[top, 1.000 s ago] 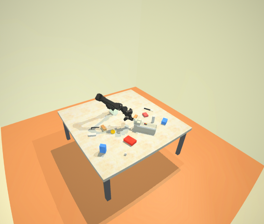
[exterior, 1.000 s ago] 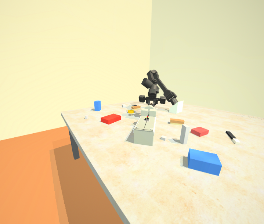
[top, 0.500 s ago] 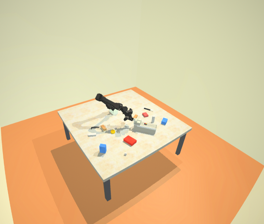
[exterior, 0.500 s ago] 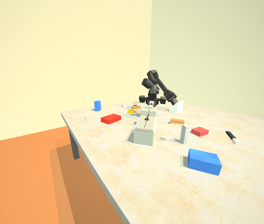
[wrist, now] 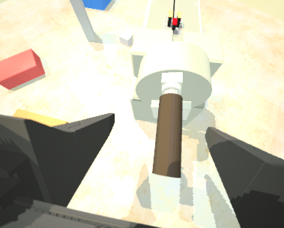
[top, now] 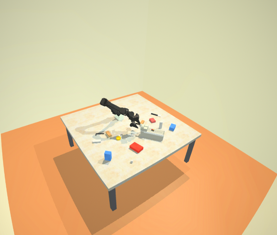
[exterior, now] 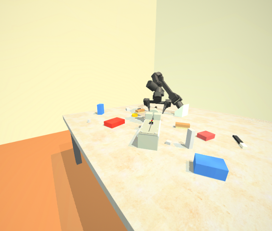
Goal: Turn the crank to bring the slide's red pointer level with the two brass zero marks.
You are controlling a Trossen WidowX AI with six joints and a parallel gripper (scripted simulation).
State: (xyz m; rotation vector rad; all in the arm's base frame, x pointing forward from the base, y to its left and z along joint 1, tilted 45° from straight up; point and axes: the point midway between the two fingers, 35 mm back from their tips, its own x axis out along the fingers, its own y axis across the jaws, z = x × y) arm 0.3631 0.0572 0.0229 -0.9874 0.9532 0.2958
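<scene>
Now: gripper tip 20 mm below the crank. Also, from my gripper tip: brown crank handle: 10 mm behind, 10 mm to the right, 30 mm above; red pointer: 130 mm ahead, 90 mm to the left, 10 mm below; yellow disc: 30 mm behind, 260 mm to the right, 80 mm below.
</scene>
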